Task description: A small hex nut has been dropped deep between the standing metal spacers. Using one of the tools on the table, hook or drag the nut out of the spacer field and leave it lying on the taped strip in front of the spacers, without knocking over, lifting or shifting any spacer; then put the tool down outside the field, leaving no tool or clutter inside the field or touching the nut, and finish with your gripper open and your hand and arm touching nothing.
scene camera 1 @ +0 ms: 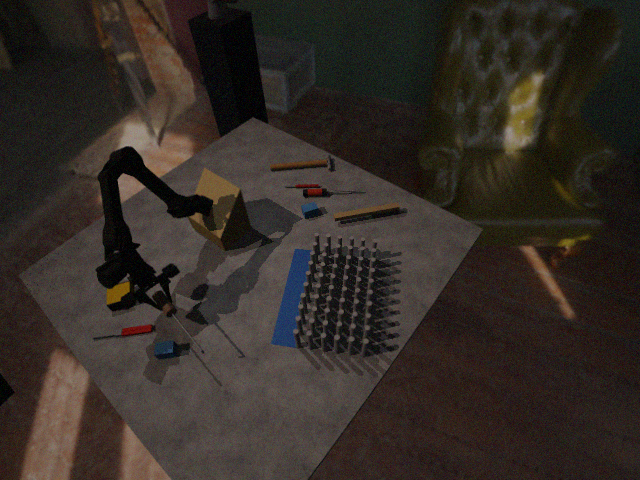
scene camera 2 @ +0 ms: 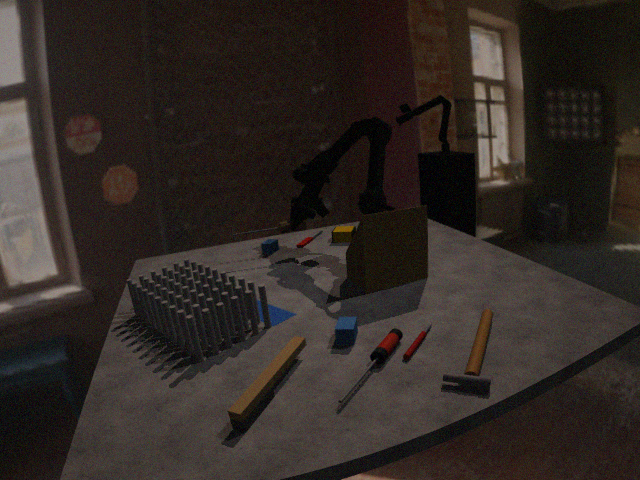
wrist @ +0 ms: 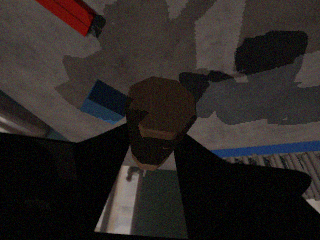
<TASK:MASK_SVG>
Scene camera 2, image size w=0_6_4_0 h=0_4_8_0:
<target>my gripper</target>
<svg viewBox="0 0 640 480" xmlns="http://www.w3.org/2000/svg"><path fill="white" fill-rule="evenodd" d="M319 192L305 186L304 189L301 189L299 197L292 197L290 203L294 205L291 205L290 221L292 221L291 230L294 231L304 219L314 219L316 215L315 210L322 218L329 213L321 201L323 198L319 198Z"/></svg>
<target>hammer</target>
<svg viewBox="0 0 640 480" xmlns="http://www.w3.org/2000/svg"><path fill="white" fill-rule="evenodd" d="M490 309L482 312L465 373L456 375L444 372L443 381L489 390L492 376L481 375L480 377L478 375L482 366L494 314Z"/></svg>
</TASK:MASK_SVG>
